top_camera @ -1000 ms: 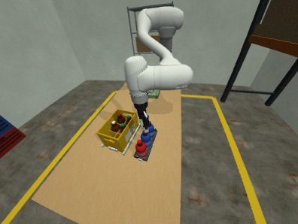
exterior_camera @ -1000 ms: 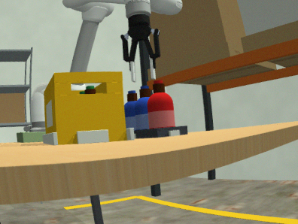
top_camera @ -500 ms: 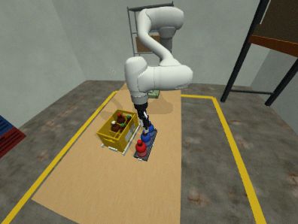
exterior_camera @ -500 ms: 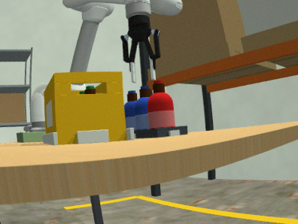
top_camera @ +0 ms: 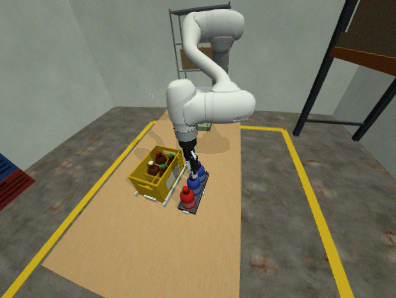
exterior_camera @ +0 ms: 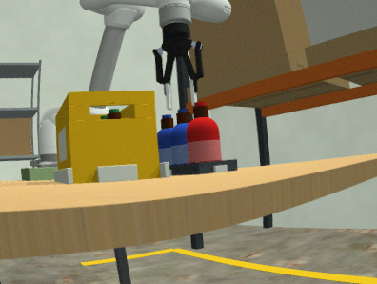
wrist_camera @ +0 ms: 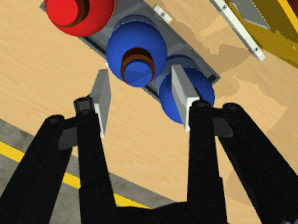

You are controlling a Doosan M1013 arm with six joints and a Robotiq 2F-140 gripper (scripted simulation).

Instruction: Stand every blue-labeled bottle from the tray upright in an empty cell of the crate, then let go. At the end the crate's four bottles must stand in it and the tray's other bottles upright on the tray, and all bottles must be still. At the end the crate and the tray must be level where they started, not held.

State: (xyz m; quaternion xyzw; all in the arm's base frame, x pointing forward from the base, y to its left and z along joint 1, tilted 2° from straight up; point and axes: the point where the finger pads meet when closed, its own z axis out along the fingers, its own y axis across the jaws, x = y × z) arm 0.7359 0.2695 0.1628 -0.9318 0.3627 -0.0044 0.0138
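Now: the red-labeled bottle 110 mm below my hand and 90 mm ahead of it. Also, from my hand: yellow crate 220 mm to the right, 110 mm below; dark tray 180 mm below.
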